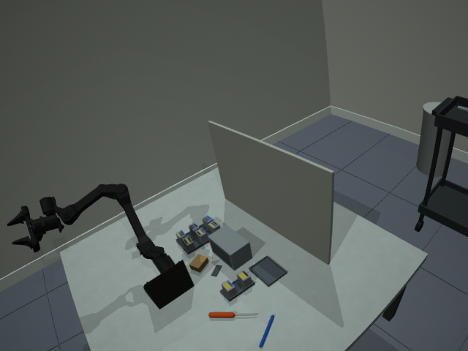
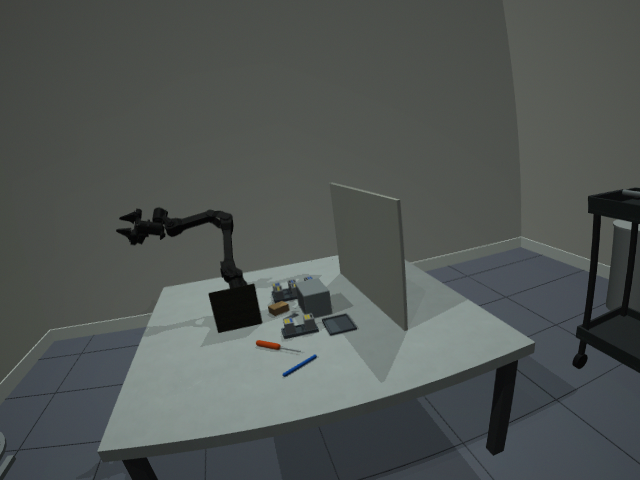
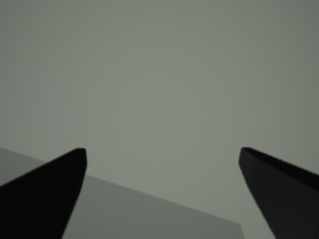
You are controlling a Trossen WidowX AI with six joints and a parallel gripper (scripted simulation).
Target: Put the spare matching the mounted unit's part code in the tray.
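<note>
Now: the grey spare 81 cm ahead of my gripper tip, 2 cm to the left of it and 41 cm below it. From my gripper tip the other things lie so: grey unit 79 cm ahead, 20 cm to the right, 40 cm below; blue pen 68 cm ahead, 62 cm to the right, 44 cm below; tan block 65 cm ahead, 17 cm to the right, 43 cm below.
</note>
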